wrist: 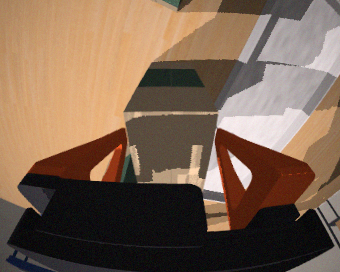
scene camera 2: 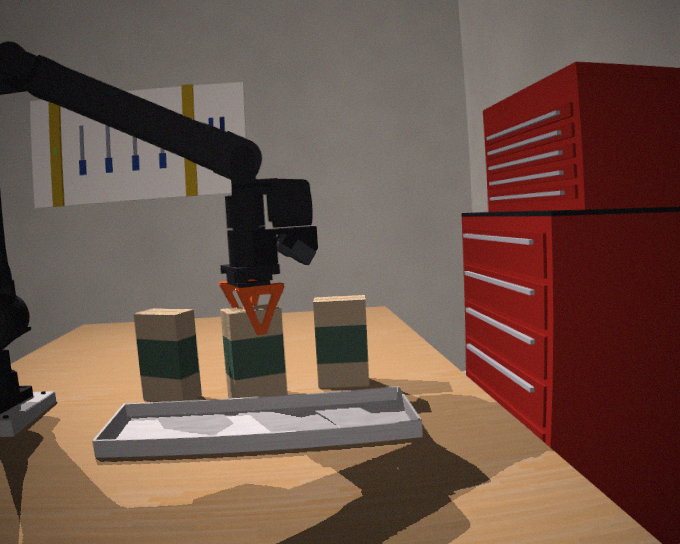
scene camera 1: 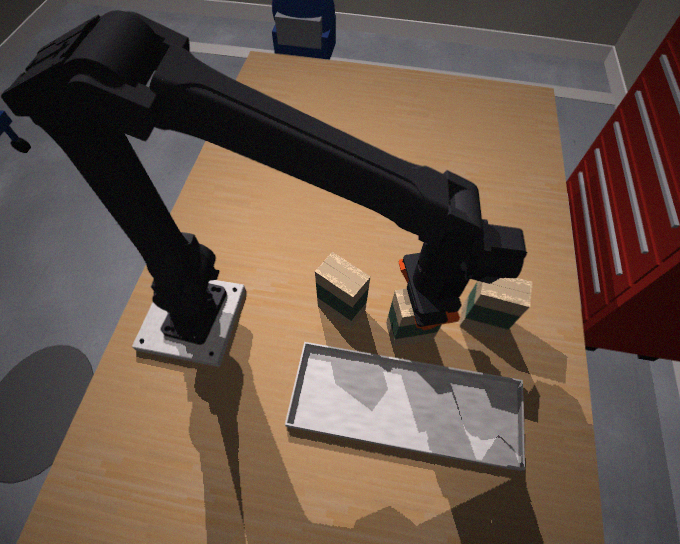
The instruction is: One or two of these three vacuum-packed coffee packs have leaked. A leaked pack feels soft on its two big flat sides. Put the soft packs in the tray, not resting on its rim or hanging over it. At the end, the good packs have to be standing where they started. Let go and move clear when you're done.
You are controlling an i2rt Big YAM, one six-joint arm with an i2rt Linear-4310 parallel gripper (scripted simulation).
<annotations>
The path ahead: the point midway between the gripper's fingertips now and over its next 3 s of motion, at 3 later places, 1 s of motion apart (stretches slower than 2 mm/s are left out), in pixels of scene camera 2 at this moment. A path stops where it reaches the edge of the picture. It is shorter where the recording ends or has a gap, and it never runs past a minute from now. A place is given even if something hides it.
My gripper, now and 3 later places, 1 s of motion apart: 253, 330; 254, 271; 338, 267; 340, 290
</annotations>
